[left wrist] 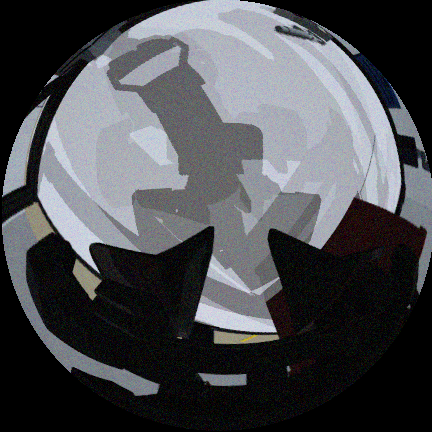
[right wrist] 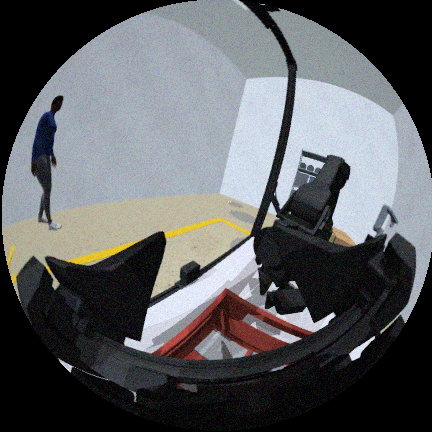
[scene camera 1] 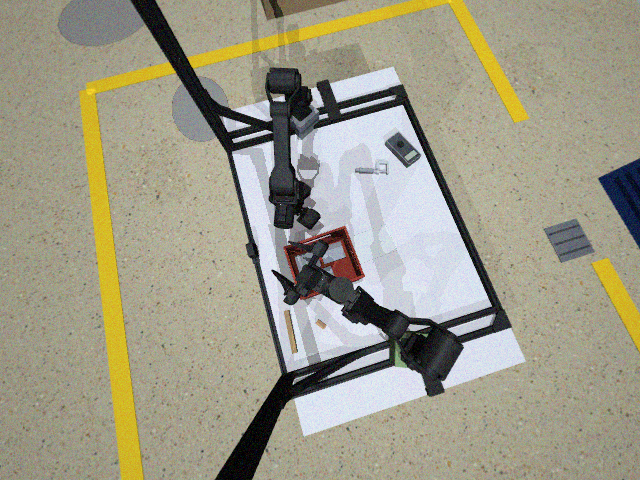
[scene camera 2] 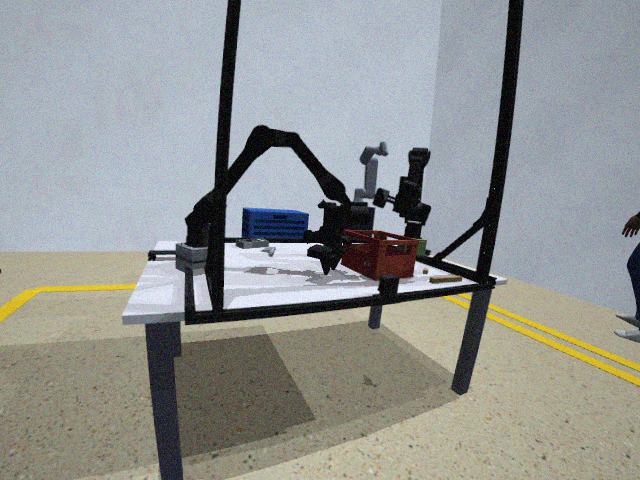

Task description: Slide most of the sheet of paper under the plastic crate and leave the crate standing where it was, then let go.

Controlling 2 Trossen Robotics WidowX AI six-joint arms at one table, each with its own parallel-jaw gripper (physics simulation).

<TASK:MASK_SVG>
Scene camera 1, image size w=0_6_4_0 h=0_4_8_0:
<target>my right gripper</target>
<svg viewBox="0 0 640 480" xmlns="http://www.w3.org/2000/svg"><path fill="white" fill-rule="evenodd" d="M319 239L317 243L313 242L312 245L288 241L293 246L308 253L313 253L313 256L308 265L305 264L296 276L296 286L279 272L271 270L284 288L283 295L286 295L283 302L286 304L294 305L301 295L307 297L311 292L310 290L325 295L331 281L335 278L335 276L316 265L318 259L323 257L329 248L329 244Z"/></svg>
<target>red plastic crate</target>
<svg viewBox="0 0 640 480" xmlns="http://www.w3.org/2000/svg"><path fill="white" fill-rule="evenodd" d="M321 293L310 290L310 294L307 297L301 295L300 300L305 300ZM290 244L284 246L283 249L296 285L297 281L295 278L299 274L295 256L307 253L307 251ZM296 242L312 245L313 242L317 243L318 238L321 238L320 240L330 245L341 241L346 258L324 264L322 257L320 257L320 268L323 269L331 266L335 277L346 277L352 283L365 277L346 226Z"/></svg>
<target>white paper sheet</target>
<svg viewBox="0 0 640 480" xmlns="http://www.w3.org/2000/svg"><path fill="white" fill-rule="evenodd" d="M386 224L350 237L360 264L397 251Z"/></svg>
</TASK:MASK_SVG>
